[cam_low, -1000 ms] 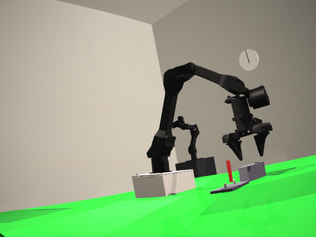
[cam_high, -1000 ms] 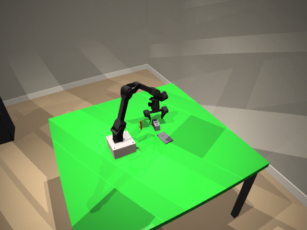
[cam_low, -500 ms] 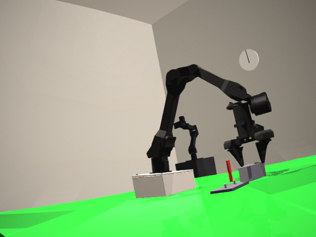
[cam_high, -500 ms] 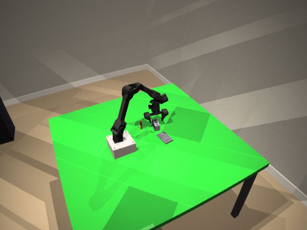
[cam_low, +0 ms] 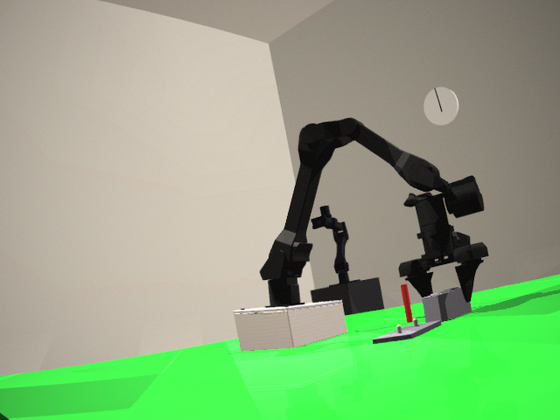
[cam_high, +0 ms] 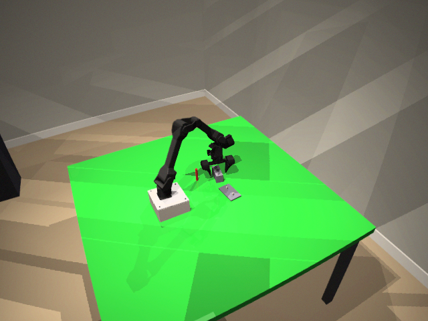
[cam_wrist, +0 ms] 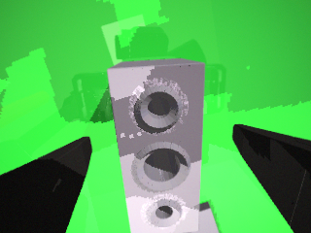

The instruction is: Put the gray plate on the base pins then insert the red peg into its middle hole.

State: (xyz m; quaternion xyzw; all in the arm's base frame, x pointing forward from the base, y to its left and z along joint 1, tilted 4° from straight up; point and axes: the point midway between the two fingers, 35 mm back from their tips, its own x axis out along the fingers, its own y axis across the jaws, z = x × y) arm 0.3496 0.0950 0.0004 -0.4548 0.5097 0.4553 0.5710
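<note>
Now: the gray plate 10 mm above my gripper tip. From my gripper tip the other things lie so: base 150 mm to the right, 10 mm below; red peg 120 mm behind, 30 mm to the left, 20 mm above.
</note>
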